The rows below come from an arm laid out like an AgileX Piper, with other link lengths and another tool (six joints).
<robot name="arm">
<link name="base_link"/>
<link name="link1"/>
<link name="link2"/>
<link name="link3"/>
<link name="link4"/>
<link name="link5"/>
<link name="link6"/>
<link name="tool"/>
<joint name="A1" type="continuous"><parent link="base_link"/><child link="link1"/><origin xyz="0 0 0.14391"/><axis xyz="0 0 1"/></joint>
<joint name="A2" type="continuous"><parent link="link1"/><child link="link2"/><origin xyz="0 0 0"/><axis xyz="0 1 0"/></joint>
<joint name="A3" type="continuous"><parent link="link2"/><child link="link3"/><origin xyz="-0.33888 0 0.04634"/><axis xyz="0 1 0"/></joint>
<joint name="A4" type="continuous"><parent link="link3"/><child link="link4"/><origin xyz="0.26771 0 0.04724"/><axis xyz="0.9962 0 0.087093"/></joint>
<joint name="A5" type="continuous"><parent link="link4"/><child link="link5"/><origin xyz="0 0 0"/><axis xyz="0 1 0"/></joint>
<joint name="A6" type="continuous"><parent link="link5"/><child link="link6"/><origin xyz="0.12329 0 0.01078"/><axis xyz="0.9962 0 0.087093"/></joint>
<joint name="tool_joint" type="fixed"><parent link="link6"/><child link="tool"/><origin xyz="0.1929 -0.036 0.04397" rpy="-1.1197 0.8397 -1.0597"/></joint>
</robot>
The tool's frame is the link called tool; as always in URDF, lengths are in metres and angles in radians. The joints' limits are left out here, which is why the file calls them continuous.
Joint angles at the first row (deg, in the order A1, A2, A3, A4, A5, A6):
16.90, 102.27, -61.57, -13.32, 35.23, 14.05
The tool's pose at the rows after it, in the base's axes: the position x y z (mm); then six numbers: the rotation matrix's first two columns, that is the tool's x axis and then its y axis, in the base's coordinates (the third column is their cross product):
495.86 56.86 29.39 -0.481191 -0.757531 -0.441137 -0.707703 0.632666 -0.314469
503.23 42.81 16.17 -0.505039 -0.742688 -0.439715 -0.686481 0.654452 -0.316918
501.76 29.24 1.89 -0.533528 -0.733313 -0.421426 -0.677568 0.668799 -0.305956
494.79 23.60 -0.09 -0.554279 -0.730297 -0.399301 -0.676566 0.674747 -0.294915
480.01 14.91 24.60 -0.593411 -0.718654 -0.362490 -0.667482 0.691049 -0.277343
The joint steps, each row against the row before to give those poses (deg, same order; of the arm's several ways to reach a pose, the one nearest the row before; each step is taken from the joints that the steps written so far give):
-0.88, 2.41, 0.00, -2.29, -2.97, 0.61
-1.64, 2.14, 0.00, -1.41, -2.00, 1.67
-1.41, 1.75, 0.00, -0.39, -0.27, 0.35
-0.17, 0.05, -0.37, 0.22, 2.04, 0.00
0.03, -2.79, -2.82, 1.82, 8.36, -1.20

